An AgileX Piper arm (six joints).
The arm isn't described. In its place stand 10 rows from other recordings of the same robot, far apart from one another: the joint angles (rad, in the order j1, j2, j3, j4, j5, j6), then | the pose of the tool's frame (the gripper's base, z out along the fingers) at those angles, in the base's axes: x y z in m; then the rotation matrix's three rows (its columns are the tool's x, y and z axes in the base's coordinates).
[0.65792 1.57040 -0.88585 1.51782 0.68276 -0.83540] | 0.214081, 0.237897, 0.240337; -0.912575, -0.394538, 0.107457; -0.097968, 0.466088, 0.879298; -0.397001, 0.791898, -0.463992
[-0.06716 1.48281 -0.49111 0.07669 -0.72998 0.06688] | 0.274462, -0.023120, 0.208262; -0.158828, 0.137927, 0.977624; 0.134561, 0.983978, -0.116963; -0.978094, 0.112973, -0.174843
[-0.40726 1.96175 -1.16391 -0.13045 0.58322 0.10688] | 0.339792, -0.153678, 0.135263; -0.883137, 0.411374, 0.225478; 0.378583, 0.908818, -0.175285; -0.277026, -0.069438, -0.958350
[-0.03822 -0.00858 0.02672 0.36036 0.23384 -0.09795] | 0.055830, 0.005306, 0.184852; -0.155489, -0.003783, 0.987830; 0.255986, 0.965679, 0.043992; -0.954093, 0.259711, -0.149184
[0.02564 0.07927 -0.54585 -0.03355 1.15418 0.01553] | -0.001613, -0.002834, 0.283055; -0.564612, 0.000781, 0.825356; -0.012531, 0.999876, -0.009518; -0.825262, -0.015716, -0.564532
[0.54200 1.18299 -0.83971 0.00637 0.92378 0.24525] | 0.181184, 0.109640, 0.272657; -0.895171, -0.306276, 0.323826; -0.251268, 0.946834, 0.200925; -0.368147, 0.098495, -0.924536
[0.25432 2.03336 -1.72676 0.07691 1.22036 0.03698] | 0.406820, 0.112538, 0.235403; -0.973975, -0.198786, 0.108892; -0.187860, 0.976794, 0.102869; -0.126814, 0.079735, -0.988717
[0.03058 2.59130 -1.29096 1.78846 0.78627 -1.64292] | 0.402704, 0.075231, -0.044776; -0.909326, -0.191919, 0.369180; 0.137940, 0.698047, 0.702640; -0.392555, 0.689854, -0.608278
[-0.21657 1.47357 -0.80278 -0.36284 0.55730 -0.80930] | 0.262012, -0.075139, 0.207890; -0.643865, -0.661077, 0.385246; -0.764019, 0.582718, -0.276974; -0.041389, -0.472669, -0.880267
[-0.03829 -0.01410 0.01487 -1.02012 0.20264 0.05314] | 0.053993, -0.017687, 0.199327; -0.182863, 0.103400, 0.977686; -0.799349, 0.563317, -0.209084; -0.572366, -0.819746, -0.020357
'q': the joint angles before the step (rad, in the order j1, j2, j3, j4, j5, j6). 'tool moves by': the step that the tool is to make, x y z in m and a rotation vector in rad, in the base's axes. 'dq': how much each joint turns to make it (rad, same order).
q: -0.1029, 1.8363, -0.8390, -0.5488, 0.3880, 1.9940
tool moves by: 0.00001, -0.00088, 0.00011, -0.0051, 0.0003, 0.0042
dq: -0.0020, 0.0000, 0.0000, -0.0087, 0.0000, 0.0008
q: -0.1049, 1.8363, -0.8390, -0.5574, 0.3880, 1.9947
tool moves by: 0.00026, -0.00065, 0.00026, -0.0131, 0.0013, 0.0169
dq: 0.0000, 0.0000, 0.0000, -0.0215, 0.0000, 0.0001
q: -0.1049, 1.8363, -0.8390, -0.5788, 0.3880, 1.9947
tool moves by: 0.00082, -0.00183, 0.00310, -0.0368, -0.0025, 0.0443
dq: 0.0000, -0.0072, -0.0009, -0.0573, 0.0022, 0.0000
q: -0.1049, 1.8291, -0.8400, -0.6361, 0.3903, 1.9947
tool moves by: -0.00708, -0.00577, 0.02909, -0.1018, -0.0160, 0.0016
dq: 0.0059, -0.0928, 0.0000, -0.1009, 0.1008, 0.0428
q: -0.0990, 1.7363, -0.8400, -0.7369, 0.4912, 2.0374
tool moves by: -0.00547, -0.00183, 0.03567, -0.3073, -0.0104, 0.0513
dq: 0.0696, -0.0825, 0.0000, -0.3518, 0.2102, 0.1719
